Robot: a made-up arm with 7 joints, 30 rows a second.
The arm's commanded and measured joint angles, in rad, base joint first. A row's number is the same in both.
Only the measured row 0 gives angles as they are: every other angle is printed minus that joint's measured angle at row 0.
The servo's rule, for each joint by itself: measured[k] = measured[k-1] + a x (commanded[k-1-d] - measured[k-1]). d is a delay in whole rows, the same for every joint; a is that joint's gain. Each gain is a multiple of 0.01, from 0.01 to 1. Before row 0 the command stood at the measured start. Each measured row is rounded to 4 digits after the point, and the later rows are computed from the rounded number. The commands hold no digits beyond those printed.
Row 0, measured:
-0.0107 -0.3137 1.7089 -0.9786 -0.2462 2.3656 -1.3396
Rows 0 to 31, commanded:
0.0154 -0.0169 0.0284 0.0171 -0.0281 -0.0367 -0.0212
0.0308 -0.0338 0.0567 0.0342 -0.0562 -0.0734 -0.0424
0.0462 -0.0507 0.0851 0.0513 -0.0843 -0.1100 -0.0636
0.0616 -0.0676 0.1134 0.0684 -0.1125 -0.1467 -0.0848
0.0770 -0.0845 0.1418 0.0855 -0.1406 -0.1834 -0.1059
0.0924 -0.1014 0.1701 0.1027 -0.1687 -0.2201 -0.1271
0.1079 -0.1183 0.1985 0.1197 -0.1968 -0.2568 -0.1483
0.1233 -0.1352 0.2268 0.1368 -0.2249 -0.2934 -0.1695
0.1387 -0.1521 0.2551 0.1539 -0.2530 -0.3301 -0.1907
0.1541 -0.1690 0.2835 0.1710 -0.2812 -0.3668 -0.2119
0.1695 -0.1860 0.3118 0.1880 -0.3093 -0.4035 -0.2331
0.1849 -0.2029 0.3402 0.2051 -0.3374 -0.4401 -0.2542
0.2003 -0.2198 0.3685 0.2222 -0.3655 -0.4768 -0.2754
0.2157 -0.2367 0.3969 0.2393 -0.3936 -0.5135 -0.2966
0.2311 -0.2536 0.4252 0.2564 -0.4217 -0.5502 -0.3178
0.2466 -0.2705 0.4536 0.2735 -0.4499 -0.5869 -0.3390
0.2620 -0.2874 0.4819 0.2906 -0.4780 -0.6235 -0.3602
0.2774 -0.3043 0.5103 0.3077 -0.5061 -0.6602 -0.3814
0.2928 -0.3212 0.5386 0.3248 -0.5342 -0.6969 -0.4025
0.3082 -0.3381 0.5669 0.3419 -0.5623 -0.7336 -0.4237
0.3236 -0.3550 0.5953 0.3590 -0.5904 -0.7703 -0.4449
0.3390 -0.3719 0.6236 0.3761 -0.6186 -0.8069 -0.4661
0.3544 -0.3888 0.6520 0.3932 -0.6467 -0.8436 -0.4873
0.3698 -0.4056 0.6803 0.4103 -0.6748 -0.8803 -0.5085
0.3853 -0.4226 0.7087 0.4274 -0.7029 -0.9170 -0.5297
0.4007 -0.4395 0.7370 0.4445 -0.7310 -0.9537 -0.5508
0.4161 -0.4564 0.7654 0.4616 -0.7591 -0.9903 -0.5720
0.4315 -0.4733 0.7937 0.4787 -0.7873 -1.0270 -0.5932
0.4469 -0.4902 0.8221 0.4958 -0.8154 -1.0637 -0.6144
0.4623 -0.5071 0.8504 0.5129 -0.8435 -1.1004 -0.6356
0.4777 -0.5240 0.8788 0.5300 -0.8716 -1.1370 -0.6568
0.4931 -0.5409 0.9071 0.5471 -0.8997 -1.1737 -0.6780
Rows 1 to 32, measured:
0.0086 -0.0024 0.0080 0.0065 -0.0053 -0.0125 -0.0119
0.0210 -0.0068 0.0216 0.0170 -0.0150 -0.0332 -0.0290
0.0351 -0.0129 0.0394 0.0300 -0.0282 -0.0593 -0.0484
0.0499 -0.0206 0.0601 0.0446 -0.0442 -0.0890 -0.0688
0.0651 -0.0295 0.0830 0.0601 -0.0625 -0.1211 -0.0896
0.0804 -0.0396 0.1074 0.0763 -0.0827 -0.1548 -0.1106
0.0958 -0.0506 0.1329 0.0928 -0.1044 -0.1895 -0.1317
0.1112 -0.0624 0.1592 0.1095 -0.1273 -0.2248 -0.1529
0.1266 -0.0750 0.1861 0.1264 -0.1512 -0.2606 -0.1741
0.1420 -0.0882 0.2134 0.1433 -0.1759 -0.2967 -0.1953
0.1574 -0.1019 0.2410 0.1603 -0.2012 -0.3330 -0.2165
0.1728 -0.1160 0.2688 0.1773 -0.2271 -0.3694 -0.2376
0.1882 -0.1305 0.2967 0.1944 -0.2534 -0.4059 -0.2588
0.2036 -0.1454 0.3248 0.2115 -0.2800 -0.4425 -0.2800
0.2190 -0.1605 0.3529 0.2286 -0.3069 -0.4791 -0.3012
0.2345 -0.1759 0.3811 0.2457 -0.3341 -0.5158 -0.3224
0.2499 -0.1915 0.4093 0.2628 -0.3614 -0.5524 -0.3436
0.2653 -0.2073 0.4376 0.2799 -0.3889 -0.5891 -0.3648
0.2807 -0.2232 0.4659 0.2970 -0.4165 -0.6258 -0.3859
0.2961 -0.2393 0.4942 0.3141 -0.4442 -0.6625 -0.4071
0.3115 -0.2555 0.5225 0.3312 -0.4720 -0.6992 -0.4283
0.3269 -0.2718 0.5508 0.3483 -0.4999 -0.7358 -0.4495
0.3423 -0.2882 0.5791 0.3654 -0.5278 -0.7725 -0.4707
0.3577 -0.3046 0.6074 0.3825 -0.5557 -0.8092 -0.4919
0.3732 -0.3211 0.6358 0.3996 -0.5837 -0.8459 -0.5131
0.3886 -0.3377 0.6641 0.4167 -0.6117 -0.8826 -0.5342
0.4040 -0.3543 0.6925 0.4338 -0.6397 -0.9192 -0.5554
0.4194 -0.3710 0.7208 0.4509 -0.6677 -0.9559 -0.5766
0.4348 -0.3877 0.7492 0.4680 -0.6958 -0.9926 -0.5978
0.4502 -0.4044 0.7775 0.4851 -0.7239 -1.0293 -0.6190
0.4656 -0.4211 0.8059 0.5022 -0.7520 -1.0659 -0.6402
0.4810 -0.4379 0.8342 0.5193 -0.7801 -1.1026 -0.6614
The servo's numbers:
d 0
a 0.56 0.14 0.28 0.38 0.19 0.34 0.56

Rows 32 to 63, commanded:
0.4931 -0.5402 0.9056 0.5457 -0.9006 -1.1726 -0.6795
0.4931 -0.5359 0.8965 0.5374 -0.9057 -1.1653 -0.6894
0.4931 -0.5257 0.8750 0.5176 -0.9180 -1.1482 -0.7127
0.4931 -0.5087 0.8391 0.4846 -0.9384 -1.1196 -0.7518
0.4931 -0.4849 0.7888 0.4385 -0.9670 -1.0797 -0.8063
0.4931 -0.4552 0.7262 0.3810 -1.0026 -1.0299 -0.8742
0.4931 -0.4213 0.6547 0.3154 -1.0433 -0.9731 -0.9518
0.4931 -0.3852 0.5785 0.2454 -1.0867 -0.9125 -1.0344
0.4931 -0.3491 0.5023 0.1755 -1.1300 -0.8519 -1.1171
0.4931 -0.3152 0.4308 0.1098 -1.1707 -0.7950 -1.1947
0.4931 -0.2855 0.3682 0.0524 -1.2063 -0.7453 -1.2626
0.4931 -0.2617 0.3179 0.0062 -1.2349 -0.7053 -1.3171
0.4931 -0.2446 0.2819 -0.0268 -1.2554 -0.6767 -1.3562
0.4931 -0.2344 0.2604 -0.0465 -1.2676 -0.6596 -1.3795
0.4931 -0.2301 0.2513 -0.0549 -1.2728 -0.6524 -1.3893
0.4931 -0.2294 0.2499 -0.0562 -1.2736 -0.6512 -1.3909
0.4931 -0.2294 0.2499 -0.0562 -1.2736 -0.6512 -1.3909
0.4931 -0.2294 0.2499 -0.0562 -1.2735 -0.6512 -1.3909
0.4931 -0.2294 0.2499 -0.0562 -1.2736 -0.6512 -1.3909
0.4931 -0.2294 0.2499 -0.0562 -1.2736 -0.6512 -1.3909
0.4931 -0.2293 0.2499 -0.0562 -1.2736 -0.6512 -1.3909
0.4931 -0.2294 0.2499 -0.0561 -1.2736 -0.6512 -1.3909
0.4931 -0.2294 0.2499 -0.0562 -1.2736 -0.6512 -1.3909
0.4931 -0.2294 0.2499 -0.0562 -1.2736 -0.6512 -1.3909
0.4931 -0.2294 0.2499 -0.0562 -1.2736 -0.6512 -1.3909
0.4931 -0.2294 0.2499 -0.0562 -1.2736 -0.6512 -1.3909
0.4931 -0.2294 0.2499 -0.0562 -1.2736 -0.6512 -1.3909
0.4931 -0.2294 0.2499 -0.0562 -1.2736 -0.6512 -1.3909
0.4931 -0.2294 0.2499 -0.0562 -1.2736 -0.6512 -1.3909
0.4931 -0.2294 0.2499 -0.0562 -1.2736 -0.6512 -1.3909
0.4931 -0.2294 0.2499 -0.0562 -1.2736 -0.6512 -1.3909
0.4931 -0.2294 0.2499 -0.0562 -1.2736 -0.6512 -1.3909
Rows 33 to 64, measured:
0.4878 -0.4522 0.8542 0.5293 -0.8030 -1.1264 -0.6715
0.4908 -0.4639 0.8660 0.5324 -0.8225 -1.1396 -0.6815
0.4921 -0.4726 0.8685 0.5268 -0.8406 -1.1425 -0.6990
0.4927 -0.4777 0.8603 0.5108 -0.8592 -1.1347 -0.7286
0.4929 -0.4787 0.8403 0.4833 -0.8797 -1.1160 -0.7721
0.4930 -0.4754 0.8084 0.4444 -0.9031 -1.0867 -0.8293
0.4931 -0.4678 0.7654 0.3954 -0.9297 -1.0481 -0.8979
0.4931 -0.4562 0.7131 0.3384 -0.9595 -1.0020 -0.9743
0.4931 -0.4412 0.6541 0.2765 -0.9919 -0.9510 -1.0543
0.4931 -0.4236 0.5916 0.2132 -1.0259 -0.8980 -1.1329
0.4931 -0.4043 0.5290 0.1521 -1.0602 -0.8461 -1.2055
0.4931 -0.3843 0.4699 0.0967 -1.0934 -0.7982 -1.2680
0.4931 -0.3647 0.4173 0.0498 -1.1242 -0.7569 -1.3174
0.4931 -0.3465 0.3734 0.0132 -1.1514 -0.7238 -1.3522
0.4931 -0.3302 0.3392 -0.0127 -1.1745 -0.6995 -1.3730
0.4931 -0.3161 0.3142 -0.0292 -1.1933 -0.6831 -1.3830
0.4931 -0.3040 0.2962 -0.0395 -1.2086 -0.6723 -1.3874
0.4931 -0.2936 0.2832 -0.0458 -1.2209 -0.6651 -1.3894
0.4931 -0.2846 0.2739 -0.0498 -1.2309 -0.6604 -1.3902
0.4931 -0.2769 0.2672 -0.0522 -1.2390 -0.6573 -1.3906
0.4931 -0.2702 0.2624 -0.0537 -1.2456 -0.6552 -1.3908
0.4931 -0.2645 0.2589 -0.0546 -1.2509 -0.6538 -1.3909
0.4931 -0.2596 0.2564 -0.0552 -1.2552 -0.6529 -1.3909
0.4931 -0.2554 0.2546 -0.0556 -1.2587 -0.6523 -1.3909
0.4931 -0.2518 0.2533 -0.0558 -1.2615 -0.6519 -1.3909
0.4931 -0.2487 0.2523 -0.0560 -1.2638 -0.6517 -1.3909
0.4931 -0.2460 0.2516 -0.0561 -1.2657 -0.6515 -1.3909
0.4931 -0.2437 0.2511 -0.0561 -1.2672 -0.6514 -1.3909
0.4931 -0.2417 0.2508 -0.0561 -1.2684 -0.6513 -1.3909
0.4931 -0.2400 0.2505 -0.0561 -1.2694 -0.6513 -1.3909
0.4931 -0.2385 0.2503 -0.0561 -1.2702 -0.6513 -1.3909
0.4931 -0.2372 0.2502 -0.0561 -1.2708 -0.6513 -1.3909

